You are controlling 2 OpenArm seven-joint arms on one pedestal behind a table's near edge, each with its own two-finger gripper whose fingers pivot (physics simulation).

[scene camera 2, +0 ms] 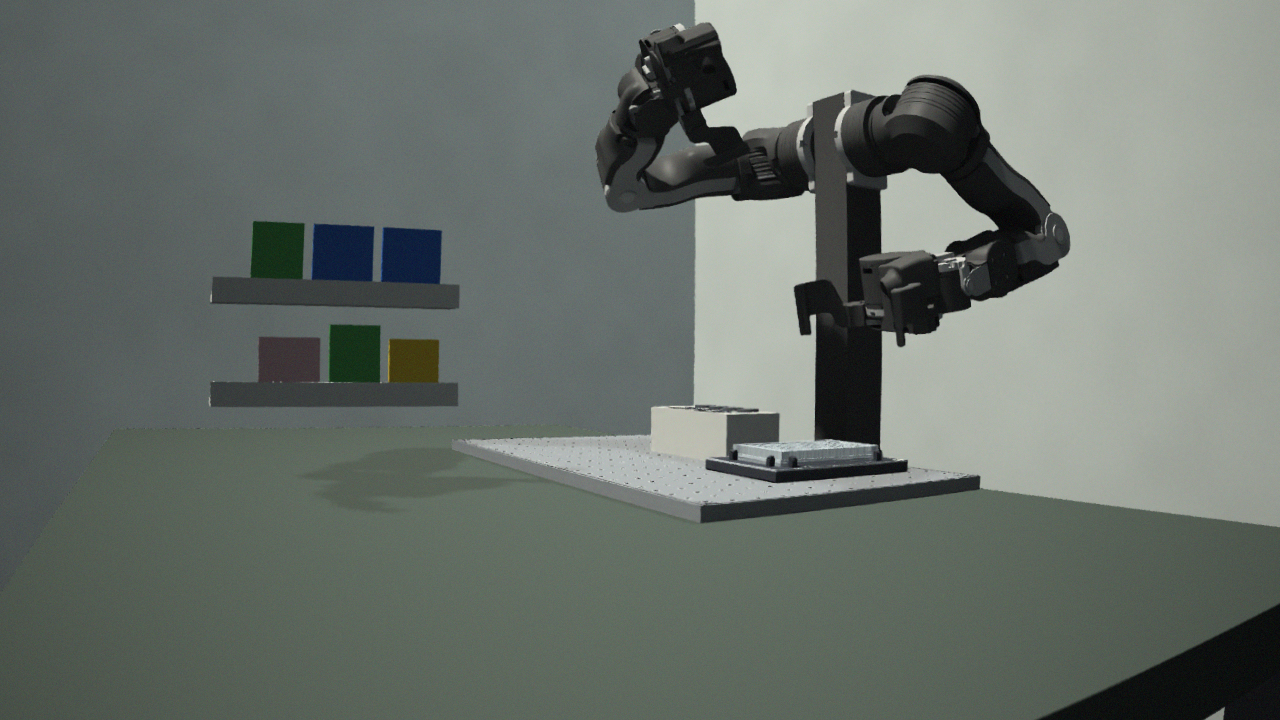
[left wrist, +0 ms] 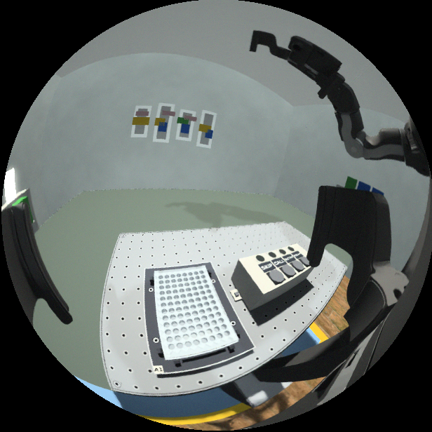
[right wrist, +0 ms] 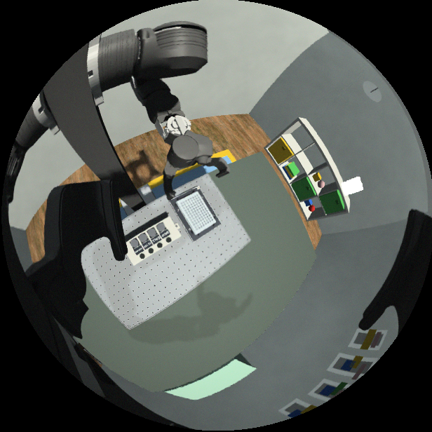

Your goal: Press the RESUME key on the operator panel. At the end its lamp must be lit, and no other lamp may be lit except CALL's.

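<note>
The operator panel [scene camera 2: 687, 432] [left wrist: 256, 293] [right wrist: 173, 236] is a cream box with a row of four grey keys and four round lamps, all dark. SKIP [left wrist: 276, 277] and CALL [left wrist: 289, 272] are legible in the left wrist view; the other two labels are too small to read surely, so I cannot tell which is RESUME. My left gripper [scene camera 2: 852, 336] [left wrist: 190, 292] [right wrist: 198, 185] is open and empty, high above the board on the well plate's side. My right gripper [left wrist: 287, 72] [right wrist: 242, 291] is open and empty, raised higher, away from the panel.
A pale well plate [scene camera 2: 805, 452] [left wrist: 192, 310] [right wrist: 196, 214] sits in a dark holder beside the panel. Both stand on a perforated grey board [scene camera 2: 572, 465] [left wrist: 130, 280] [right wrist: 115, 285]. The dark pedestal [scene camera 2: 832, 358] rises behind them in scene camera 2.
</note>
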